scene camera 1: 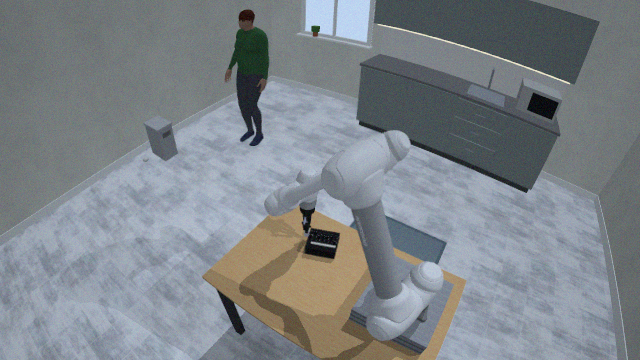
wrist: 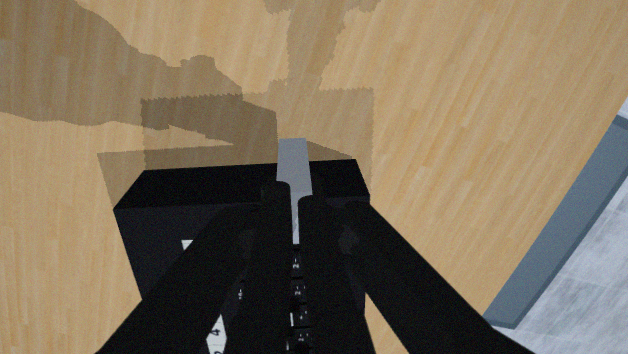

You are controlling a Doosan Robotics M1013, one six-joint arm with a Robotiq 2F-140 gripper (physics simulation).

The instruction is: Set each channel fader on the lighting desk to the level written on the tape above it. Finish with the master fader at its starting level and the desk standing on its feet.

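Frame: origin at the arm's base, x ahead, y left, z up, level; centimetres.
Seen in the pictures: gripper, fingertip midpoint: (scene camera 1: 306,235) (wrist: 293,159).
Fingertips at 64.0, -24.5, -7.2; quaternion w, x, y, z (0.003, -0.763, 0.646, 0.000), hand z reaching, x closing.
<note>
A point is followed by its place in that frame, as x, y, z.
The black lighting desk (scene camera 1: 322,250) {51.7, -16.7, -4.9} (wrist: 190,187) {61.5, -18.5, -7.0} sits on the wooden table with its control face up. A white tape strip (scene camera 1: 323,245) {52.4, -19.9, -4.7} (wrist: 216,336) {51.3, -20.8, -4.7} crosses its top; parts of a few marks show in the wrist view, mostly covered by the fingers. My gripper (scene camera 1: 306,233) {64.0, -24.5, -7.2} (wrist: 293,159) {64.0, -24.5, -7.2} is shut and empty, pointing down at the desk's far left edge in the scene view. In the wrist view its grey fingertip overlaps the desk's edge; I cannot tell whether it touches. Small white scale marks show between the fingers. The fader positions and the desk's feet are hidden or too small to tell.
The wooden table (scene camera 1: 240,262) {88.9, 6.2, -10.3} (wrist: 450,100) {68.3, -34.5, -10.3} extends around the desk. A blue-grey panel (scene camera 1: 412,237) (wrist: 560,225) lies beyond the table's edge. The arm's base stands on a grey plate at the table's near right. A person (scene camera 1: 252,52) in green stands far back, away from the table.
</note>
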